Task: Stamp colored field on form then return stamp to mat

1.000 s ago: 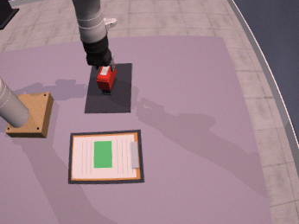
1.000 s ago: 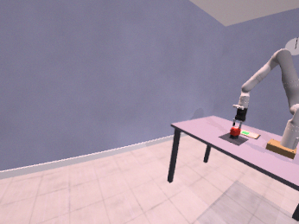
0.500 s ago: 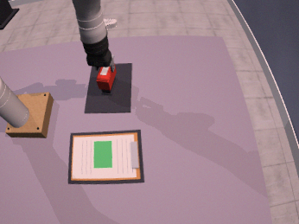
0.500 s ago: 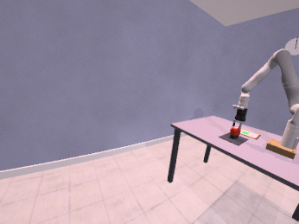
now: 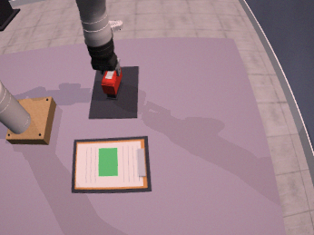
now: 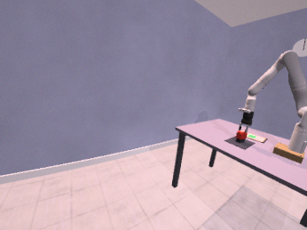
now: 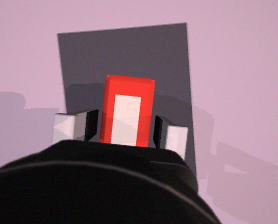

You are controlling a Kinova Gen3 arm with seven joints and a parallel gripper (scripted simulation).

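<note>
Right now the stamp is 7 cm below my hand. Round my hand: mat: 12 cm below; then clipboard: 6 cm ahead, 27 cm to the right, 11 cm below.
</note>
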